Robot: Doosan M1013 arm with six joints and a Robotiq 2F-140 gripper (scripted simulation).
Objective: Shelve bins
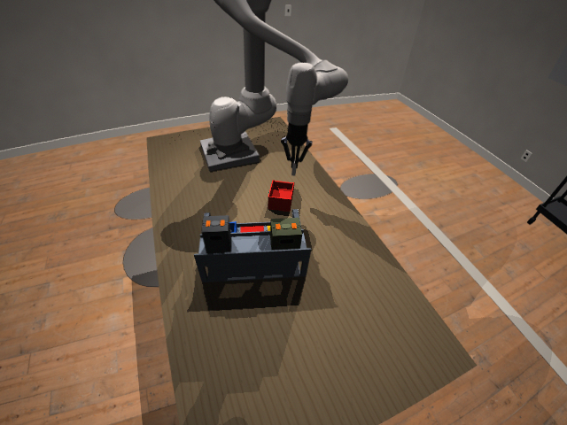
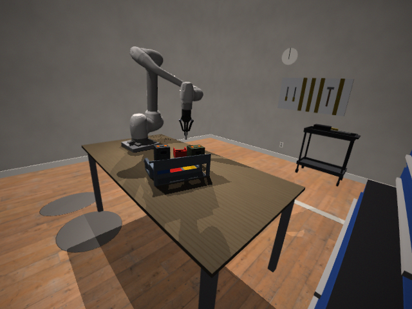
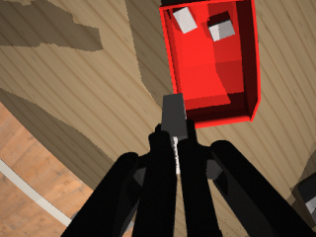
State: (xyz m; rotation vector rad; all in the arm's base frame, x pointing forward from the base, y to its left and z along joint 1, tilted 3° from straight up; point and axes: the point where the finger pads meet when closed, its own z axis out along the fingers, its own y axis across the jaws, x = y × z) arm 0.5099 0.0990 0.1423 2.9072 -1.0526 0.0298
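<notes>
The red bin is 15 cm below my hand, 3 cm to the right of it and 3 cm behind it. The rest, counted from my hand: green toolbox 28 cm ahead, 22 cm to the right, 4 cm below; dark box 42 cm to the right, 17 cm ahead, 3 cm below; blue bin 38 cm to the right, 14 cm below, 9 cm ahead.
</notes>
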